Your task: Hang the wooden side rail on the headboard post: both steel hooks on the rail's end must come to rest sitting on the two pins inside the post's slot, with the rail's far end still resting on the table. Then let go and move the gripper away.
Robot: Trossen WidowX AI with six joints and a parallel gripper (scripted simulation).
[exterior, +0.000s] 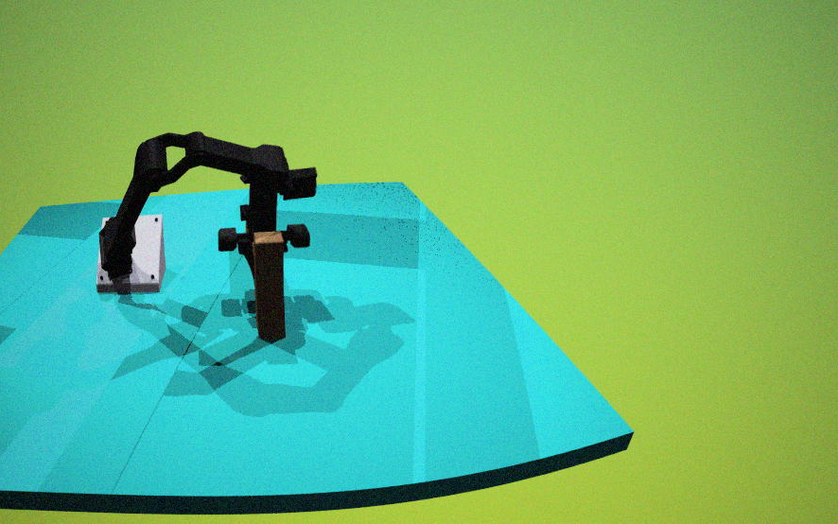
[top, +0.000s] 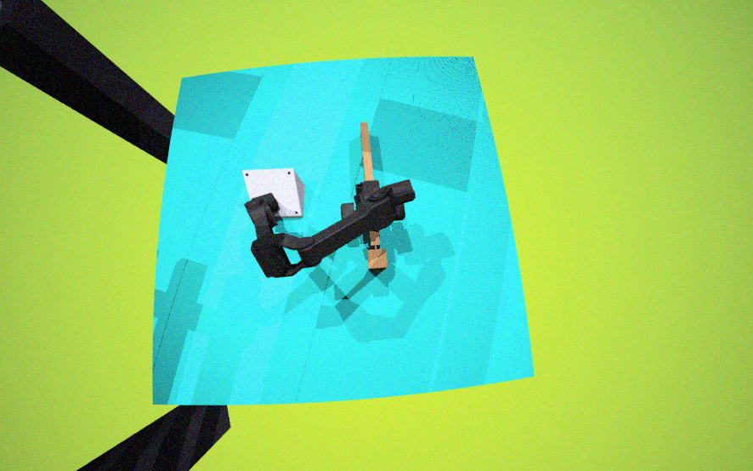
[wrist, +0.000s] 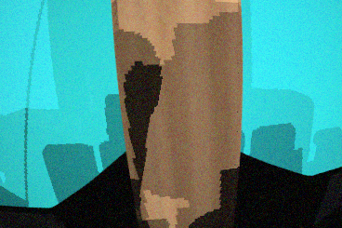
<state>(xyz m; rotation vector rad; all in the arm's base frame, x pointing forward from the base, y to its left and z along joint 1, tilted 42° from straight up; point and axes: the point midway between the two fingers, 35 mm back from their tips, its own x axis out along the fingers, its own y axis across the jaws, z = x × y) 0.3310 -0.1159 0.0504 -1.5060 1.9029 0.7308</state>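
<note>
The headboard post is 20 mm behind my gripper tip, 140 mm to the right of it and 40 mm above it.
</note>
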